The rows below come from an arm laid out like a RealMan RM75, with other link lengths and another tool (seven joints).
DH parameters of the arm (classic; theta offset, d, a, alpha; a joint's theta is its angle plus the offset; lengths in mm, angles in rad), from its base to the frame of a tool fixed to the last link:
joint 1: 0 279 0 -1.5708
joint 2: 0 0 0 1.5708
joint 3: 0 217.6 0 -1.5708
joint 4: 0 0 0 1.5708
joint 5: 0 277.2 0 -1.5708
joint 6: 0 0 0 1.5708
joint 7: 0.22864 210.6 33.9 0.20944
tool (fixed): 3.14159 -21.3 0 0
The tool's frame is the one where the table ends.
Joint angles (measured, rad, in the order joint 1, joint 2, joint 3, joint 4, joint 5, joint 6, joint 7), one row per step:
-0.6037, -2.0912, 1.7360, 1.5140, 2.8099, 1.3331, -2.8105
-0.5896, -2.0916, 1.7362, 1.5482, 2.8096, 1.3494, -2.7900
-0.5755, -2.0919, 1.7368, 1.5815, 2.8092, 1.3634, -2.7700
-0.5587, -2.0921, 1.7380, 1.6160, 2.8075, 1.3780, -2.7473
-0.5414, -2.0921, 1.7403, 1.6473, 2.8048, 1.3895, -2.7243
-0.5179, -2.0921, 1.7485, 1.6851, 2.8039, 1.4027, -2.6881
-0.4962, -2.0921, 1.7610, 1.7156, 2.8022, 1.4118, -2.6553
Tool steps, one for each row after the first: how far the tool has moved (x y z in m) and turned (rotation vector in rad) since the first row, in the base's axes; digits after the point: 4 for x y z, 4 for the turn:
0.0038, -0.0044, 0.0040, -0.0078, 0.0038, -0.0202
0.0076, -0.0086, 0.0079, -0.0144, 0.0070, -0.0411
0.0107, -0.0135, 0.0118, -0.0230, 0.0108, -0.0621
0.0130, -0.0183, 0.0150, -0.0321, 0.0145, -0.0827
0.0148, -0.0253, 0.0174, -0.0488, 0.0268, -0.1148
0.0159, -0.0323, 0.0177, -0.0680, 0.0390, -0.1447

